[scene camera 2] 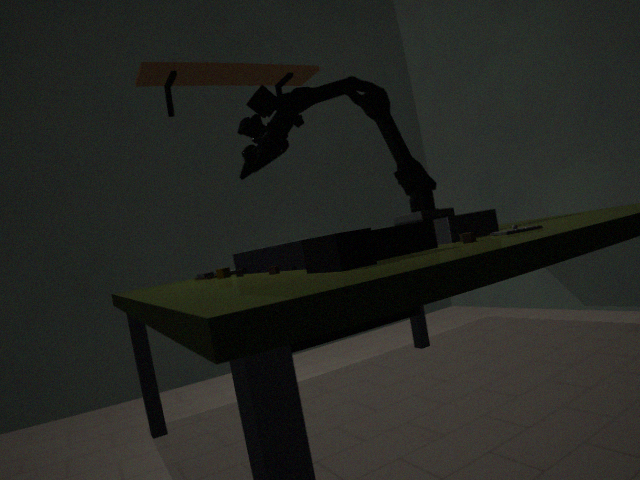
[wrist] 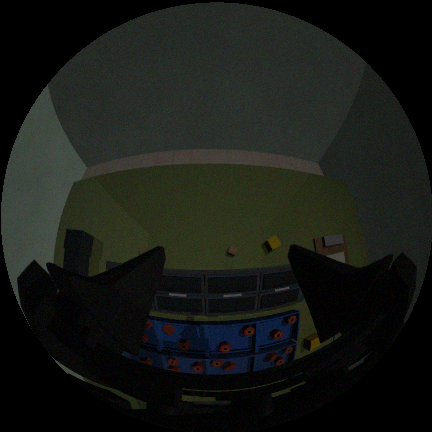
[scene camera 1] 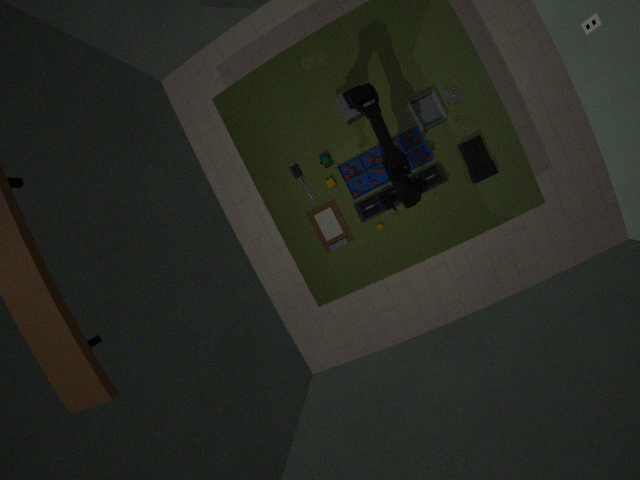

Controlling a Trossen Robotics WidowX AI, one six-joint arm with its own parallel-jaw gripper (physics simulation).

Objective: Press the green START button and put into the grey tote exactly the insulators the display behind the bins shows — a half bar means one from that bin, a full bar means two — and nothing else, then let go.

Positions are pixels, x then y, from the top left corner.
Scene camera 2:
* my gripper: 246,175
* dark box: 344,251
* grey tote: 447,229
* display: 289,256
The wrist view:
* my gripper: 229,253
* dark box: 77,244
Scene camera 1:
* dark box: 474,152
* grey tote: 427,110
